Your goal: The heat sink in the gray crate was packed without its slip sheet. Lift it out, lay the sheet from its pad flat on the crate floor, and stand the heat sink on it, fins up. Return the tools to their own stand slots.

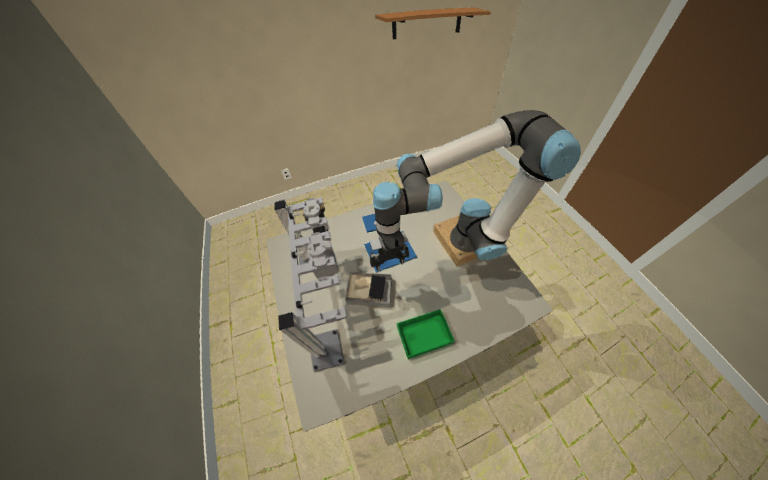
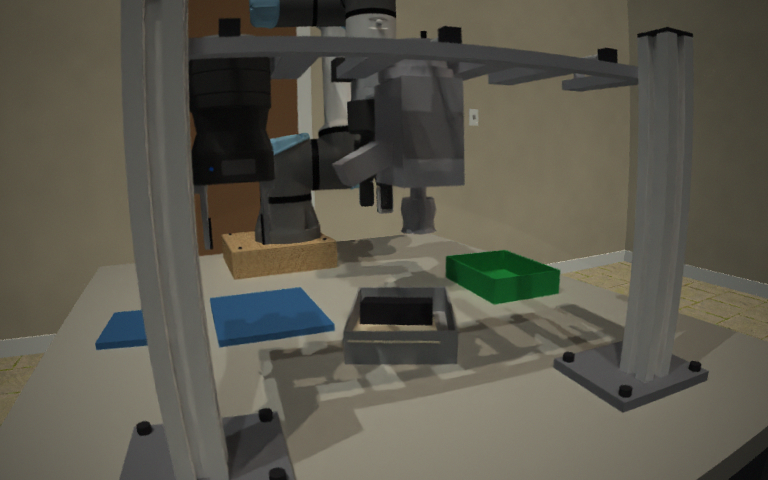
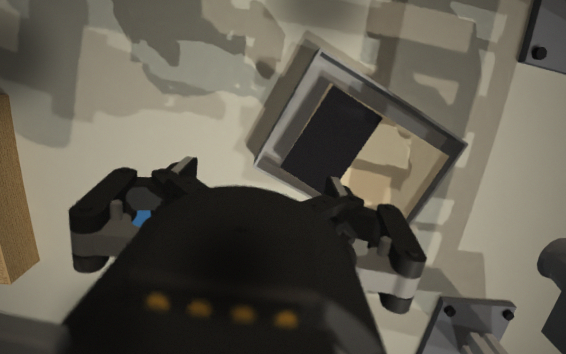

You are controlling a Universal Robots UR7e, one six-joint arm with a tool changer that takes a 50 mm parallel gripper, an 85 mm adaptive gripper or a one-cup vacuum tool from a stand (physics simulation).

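Seen in the pictures: hand, its tool point: (image 2: pixel 372 89); arm's base, origin of its link: (image 1: pixel 465 238) (image 2: pixel 288 237).
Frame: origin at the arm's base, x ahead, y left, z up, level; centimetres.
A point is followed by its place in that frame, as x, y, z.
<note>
My 85 mm adaptive gripper (image 1: pixel 389 259) (image 2: pixel 376 198) (image 3: pixel 261 176) is open and empty, pointing down above the table at the large blue pad (image 1: pixel 410 255) (image 2: pixel 271 316) @(39.0, -4.7, -4.9) (image 3: pixel 142 218) @(26.3, -1.3, -4.9), apart from the gray crate (image 1: pixel 391 289) @(40.3, 16.2, -1.8) (image 2: pixel 396 353) @(57.9, 9.9, -4.5) (image 3: pixel 289 109) @(40.8, 15.4, -5.6). The black heat sink (image 1: pixel 378 287) @(45.1, 13.9, -2.0) (image 2: pixel 396 310) @(48.4, 12.4, -2.4) (image 3: pixel 332 137) @(45.5, 14.0, -2.0) sits in one half of the crate; its fins are not clear. A tan, sheet-like layer (image 1: pixel 357 285) @(53.8, 10.2, -3.5) (image 3: pixel 395 150) @(53.1, 14.0, -3.8) covers the crate floor beside and under it. A smaller blue pad (image 1: pixel 369 222) @(42.3, -25.4, -5.0) (image 2: pixel 121 328) @(40.0, -27.9, -4.9) lies farther off. No separate sheet can be made out on either pad.
The tool stand (image 1: pixel 294 249) @(71.1, 8.8, 28.3) (image 2: pixel 659 198) @(74.0, 32.9, 14.9) rises beside the crate, holding a black gripper (image 2: pixel 232 113) and a gray vacuum tool (image 2: pixel 419 130) @(67.2, 10.0, 21.2). A green tray (image 1: pixel 416 353) @(36.8, 44.0, -1.7) (image 2: pixel 526 287) @(40.6, 37.3, -3.8) stands beyond the crate. The arm's wooden base (image 1: pixel 447 240) @(8.8, -1.2, 0.0) (image 2: pixel 280 263) @(9.9, -2.3, -3.6) (image 3: pixel 15 215) @(10.3, -4.2, -3.5) is on the table.
</note>
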